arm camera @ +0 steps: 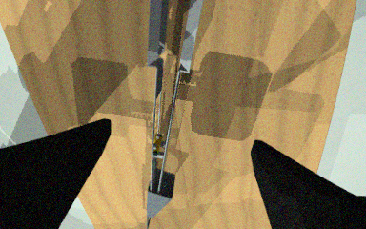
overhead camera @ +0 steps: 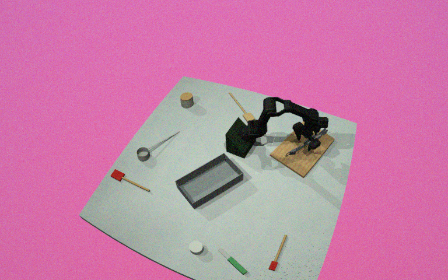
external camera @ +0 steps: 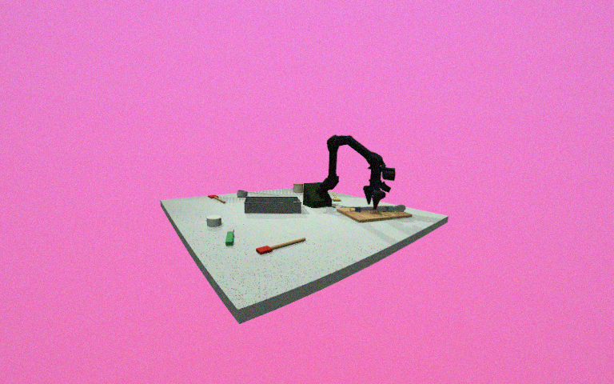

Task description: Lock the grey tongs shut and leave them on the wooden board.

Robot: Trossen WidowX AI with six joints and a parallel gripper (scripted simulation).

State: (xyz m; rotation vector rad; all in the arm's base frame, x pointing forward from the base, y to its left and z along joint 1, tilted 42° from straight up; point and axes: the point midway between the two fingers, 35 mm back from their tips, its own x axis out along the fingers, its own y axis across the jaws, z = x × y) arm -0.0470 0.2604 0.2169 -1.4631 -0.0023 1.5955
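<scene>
Right now my gripper tip is 40 mm above the wooden board and 30 mm past it. The rest, counted from my gripper tip: green-handled tool 750 mm ahead, 170 mm to the right, 40 mm below; then white puck 740 mm ahead, 340 mm to the right, 30 mm below; then roasting tin 420 mm to the right, 360 mm ahead, 20 mm below.
</scene>
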